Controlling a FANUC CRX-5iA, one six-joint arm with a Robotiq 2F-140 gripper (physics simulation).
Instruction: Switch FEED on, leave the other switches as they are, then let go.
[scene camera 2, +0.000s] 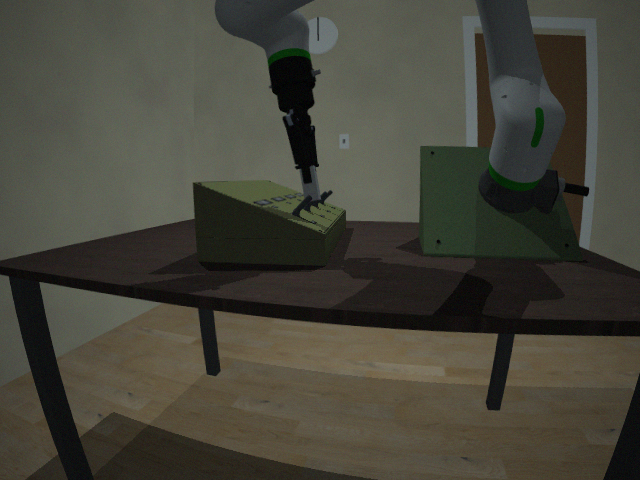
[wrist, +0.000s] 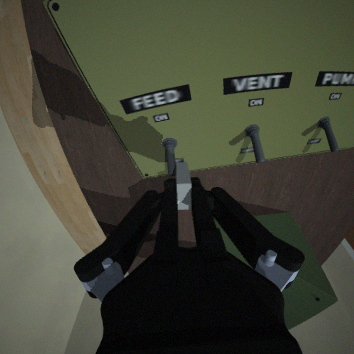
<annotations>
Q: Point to my gripper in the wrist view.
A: At 181, 171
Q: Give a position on an olive switch box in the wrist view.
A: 202, 83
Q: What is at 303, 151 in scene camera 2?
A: My gripper.
</annotations>
